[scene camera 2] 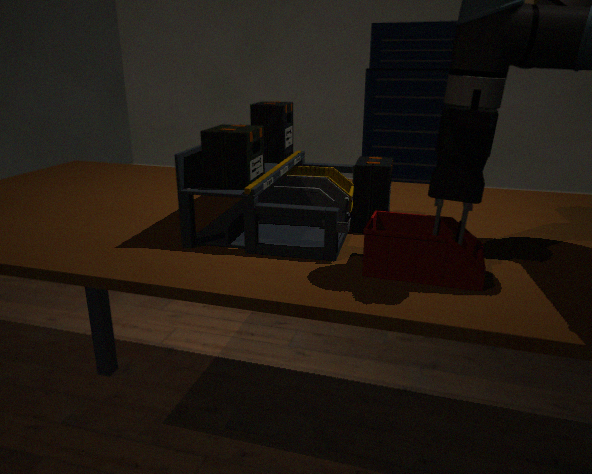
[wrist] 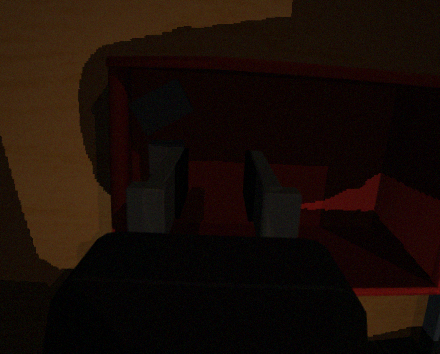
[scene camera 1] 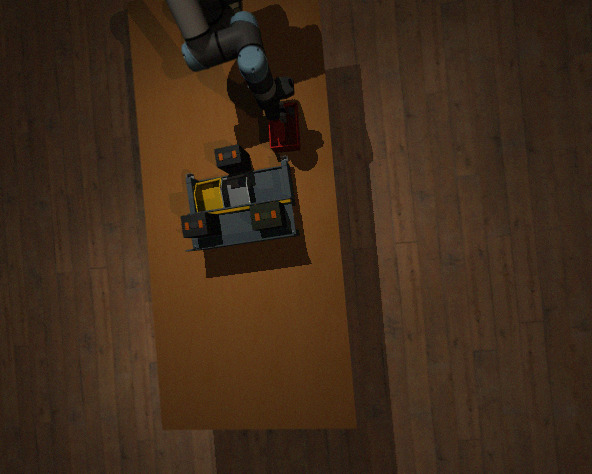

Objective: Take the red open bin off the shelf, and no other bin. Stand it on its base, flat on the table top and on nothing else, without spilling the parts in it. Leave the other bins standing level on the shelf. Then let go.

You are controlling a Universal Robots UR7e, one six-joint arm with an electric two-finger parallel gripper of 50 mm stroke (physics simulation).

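Note:
The red open bin is off the shelf. In scene camera 2 it looks upright and level, with its base on the table top. It stands apart from the shelf. My gripper is partly open. Its two fingers reach down inside the bin near its low front wall, with a gap between them and no wall in it. A dark blue-grey patch, perhaps a part, shows inside the bin. Much of the bin's inside is too dark to make out.
A yellow bin and a grey bin stand on the shelf. Black boxes with orange marks stand at its rear. Another black box stands before it.

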